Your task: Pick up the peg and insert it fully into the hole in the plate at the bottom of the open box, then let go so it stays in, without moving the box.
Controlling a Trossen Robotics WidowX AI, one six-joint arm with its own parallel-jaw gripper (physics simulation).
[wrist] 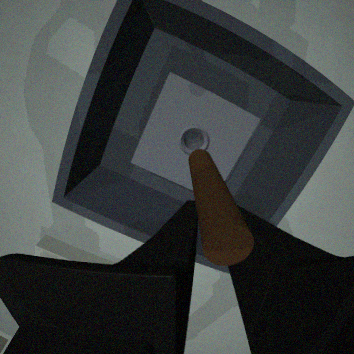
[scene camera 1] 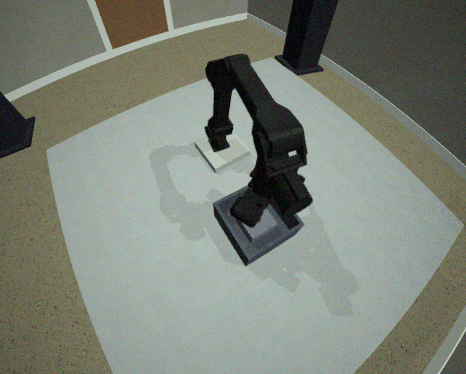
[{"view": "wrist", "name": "my gripper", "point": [206, 209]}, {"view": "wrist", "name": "light grey plate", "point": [224, 128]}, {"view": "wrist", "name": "brown peg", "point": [226, 239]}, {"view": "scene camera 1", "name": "my gripper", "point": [258, 202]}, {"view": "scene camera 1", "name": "dark grey box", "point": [287, 227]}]
